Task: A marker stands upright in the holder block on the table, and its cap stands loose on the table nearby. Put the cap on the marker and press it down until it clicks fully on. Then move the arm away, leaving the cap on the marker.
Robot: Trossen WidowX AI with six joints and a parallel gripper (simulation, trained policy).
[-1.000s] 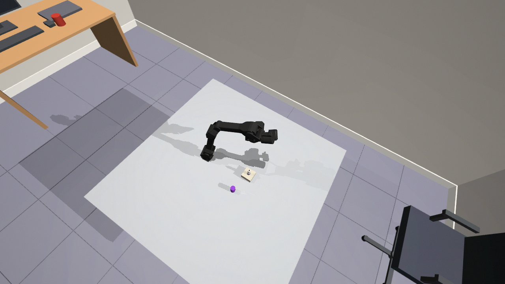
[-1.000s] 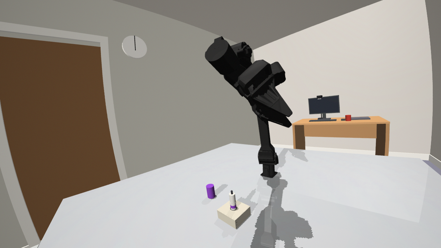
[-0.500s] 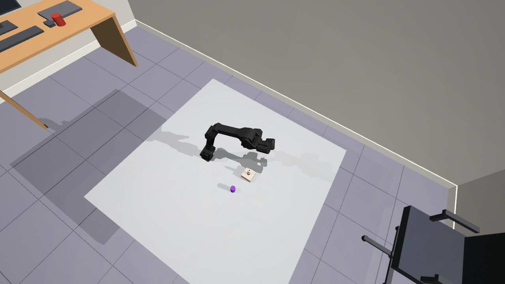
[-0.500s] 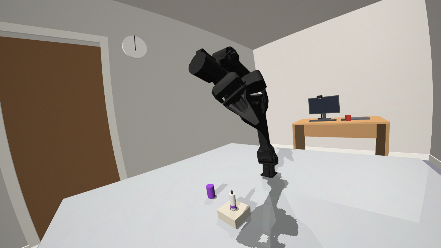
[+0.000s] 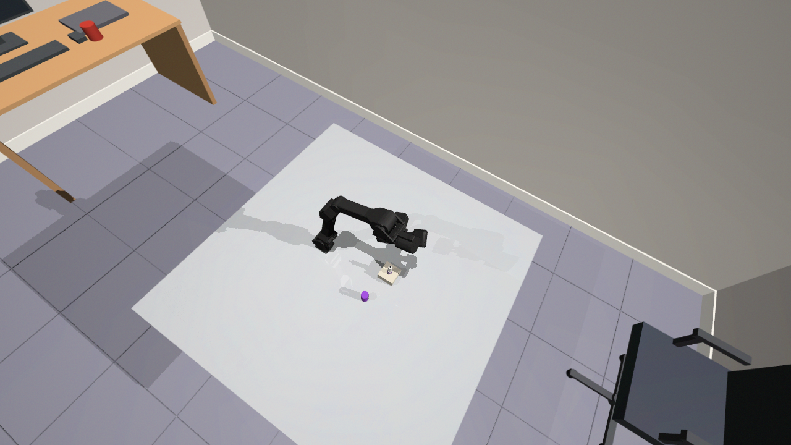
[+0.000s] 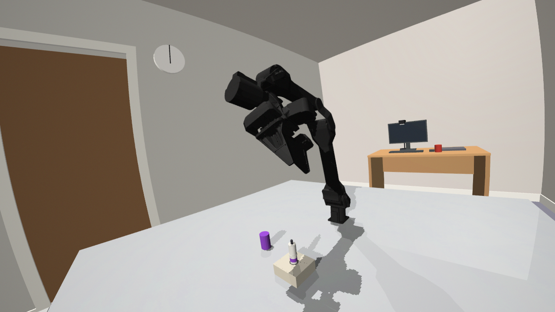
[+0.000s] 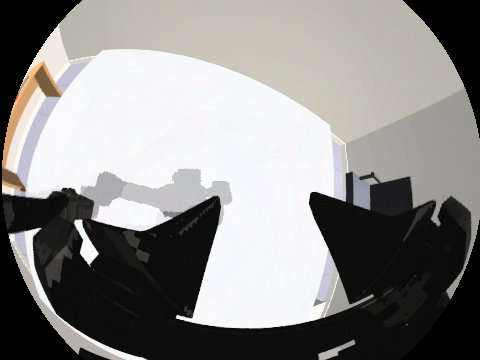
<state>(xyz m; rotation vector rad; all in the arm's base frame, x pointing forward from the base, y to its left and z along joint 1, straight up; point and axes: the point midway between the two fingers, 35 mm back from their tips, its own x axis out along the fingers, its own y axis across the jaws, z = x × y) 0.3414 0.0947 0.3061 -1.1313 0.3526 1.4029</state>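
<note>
My gripper tip is now 6 cm past the purple cap, 22 cm to the left of it and 25 cm above it. Also, from my gripper tip: beige holder block 3 cm behind, 7 cm to the right, 26 cm below; white marker 3 cm behind, 7 cm to the right, 21 cm below.
</note>
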